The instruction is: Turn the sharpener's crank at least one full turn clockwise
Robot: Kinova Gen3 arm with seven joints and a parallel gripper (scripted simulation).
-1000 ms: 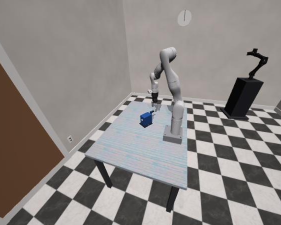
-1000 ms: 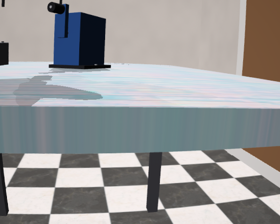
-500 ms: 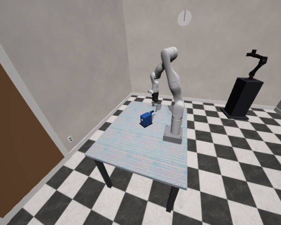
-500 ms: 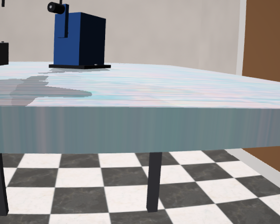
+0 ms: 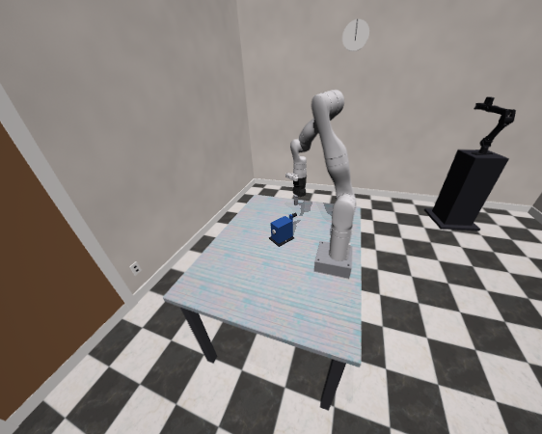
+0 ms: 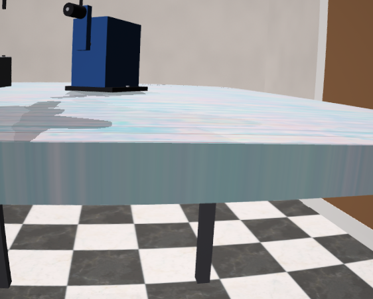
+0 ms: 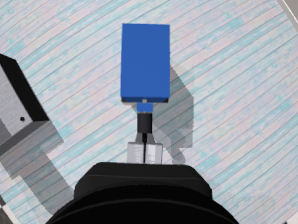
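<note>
Right now the black handle is 10 mm ahead of my hand, 10 mm to the left of it and 90 mm below it. Round my hand: crank (20 mm ahead, 20 mm to the left, 90 mm below).
</note>
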